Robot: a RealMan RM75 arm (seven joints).
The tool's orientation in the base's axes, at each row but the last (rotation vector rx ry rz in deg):
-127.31, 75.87, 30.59
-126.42, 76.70, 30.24
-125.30, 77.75, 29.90
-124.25, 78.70, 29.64
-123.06, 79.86, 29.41
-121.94, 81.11, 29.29
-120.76, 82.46, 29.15
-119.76, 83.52, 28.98
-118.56, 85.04, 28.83
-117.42, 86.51, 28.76
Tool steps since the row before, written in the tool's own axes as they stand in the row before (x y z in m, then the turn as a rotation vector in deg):
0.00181, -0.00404, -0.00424, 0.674, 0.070, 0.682
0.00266, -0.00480, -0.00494, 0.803, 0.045, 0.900
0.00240, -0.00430, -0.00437, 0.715, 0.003, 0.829
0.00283, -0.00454, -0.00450, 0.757, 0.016, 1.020
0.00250, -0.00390, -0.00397, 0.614, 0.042, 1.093
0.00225, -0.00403, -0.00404, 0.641, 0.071, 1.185
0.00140, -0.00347, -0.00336, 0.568, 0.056, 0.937
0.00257, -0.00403, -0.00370, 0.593, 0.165, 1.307
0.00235, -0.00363, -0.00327, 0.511, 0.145, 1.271
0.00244, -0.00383, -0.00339, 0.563, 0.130, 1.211
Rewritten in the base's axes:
0.00474, -0.00214, 0.00324, 0.188, -0.092, -0.938
0.00580, -0.00294, 0.00349, 0.253, -0.042, -1.179
0.00515, -0.00274, 0.00306, 0.257, -0.007, -1.064
0.00549, -0.00315, 0.00297, 0.254, 0.075, -1.242
0.00469, -0.00293, 0.00257, 0.171, 0.213, -1.224
0.00467, -0.00286, 0.00277, 0.153, 0.241, -1.319
0.00378, -0.00209, 0.00258, 0.143, 0.146, -1.078
0.00467, -0.00309, 0.00227, 0.049, 0.327, -1.406
0.00416, -0.00287, 0.00195, 0.041, 0.371, -1.326
0.00432, -0.00307, 0.00200, 0.070, 0.298, -1.306

